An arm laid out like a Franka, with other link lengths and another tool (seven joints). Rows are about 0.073 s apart.
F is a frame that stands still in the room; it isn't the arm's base.
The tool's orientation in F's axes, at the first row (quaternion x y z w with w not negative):
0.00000 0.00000 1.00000 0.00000
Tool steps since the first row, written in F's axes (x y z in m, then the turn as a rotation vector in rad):
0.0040 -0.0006 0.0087 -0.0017 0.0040 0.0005
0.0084 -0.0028 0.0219 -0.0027 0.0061 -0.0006
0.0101 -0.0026 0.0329 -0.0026 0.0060 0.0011
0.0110 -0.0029 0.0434 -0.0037 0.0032 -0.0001
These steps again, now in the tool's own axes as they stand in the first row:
-0.0040 0.0006 0.0087 0.0017 -0.0040 0.0005
-0.0084 0.0028 0.0219 0.0027 -0.0061 -0.0006
-0.0101 0.0026 0.0329 0.0026 -0.0060 0.0011
-0.0110 0.0029 0.0434 0.0037 -0.0032 -0.0001

